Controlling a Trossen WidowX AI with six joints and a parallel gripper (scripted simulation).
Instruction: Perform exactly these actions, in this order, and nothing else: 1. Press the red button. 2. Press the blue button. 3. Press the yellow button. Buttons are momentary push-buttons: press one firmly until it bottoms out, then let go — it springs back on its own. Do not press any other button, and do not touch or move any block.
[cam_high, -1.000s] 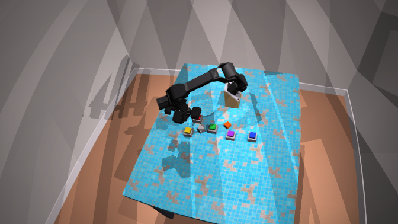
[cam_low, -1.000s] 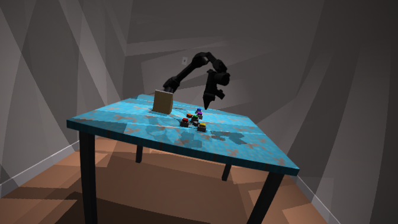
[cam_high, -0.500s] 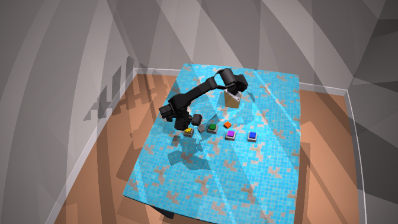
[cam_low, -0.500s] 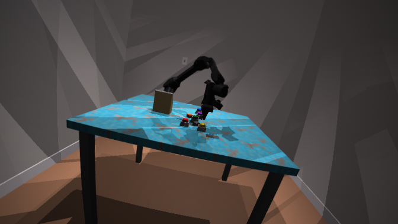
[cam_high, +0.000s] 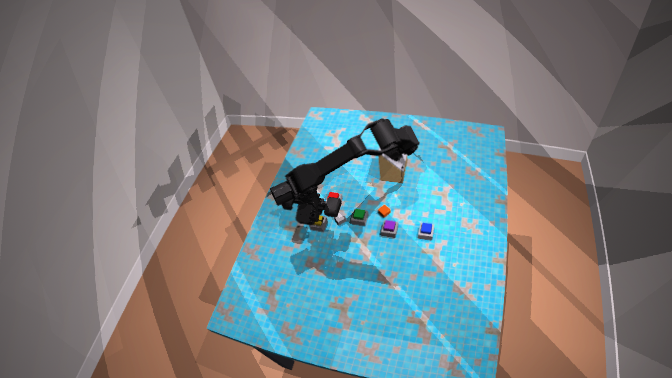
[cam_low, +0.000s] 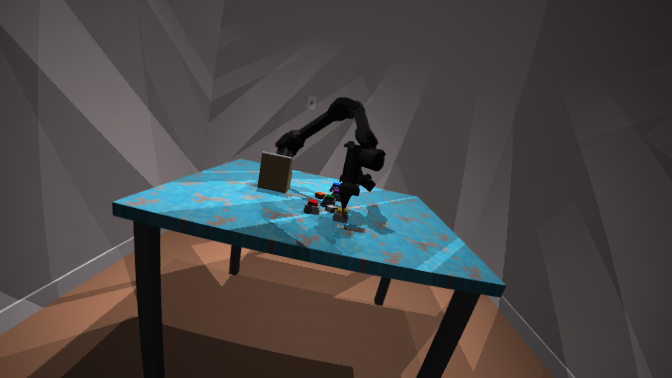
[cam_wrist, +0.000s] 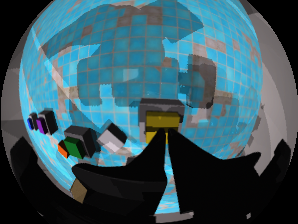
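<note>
The yellow button lies 10 mm below my gripper tip. The rest, counted from my gripper tip: grey block (30 mm behind, 70 mm to the left, 40 mm below); then green button (40 mm behind, 140 mm to the left, 10 mm below); then red button (100 mm behind, 40 mm to the left, 10 mm below).
</note>
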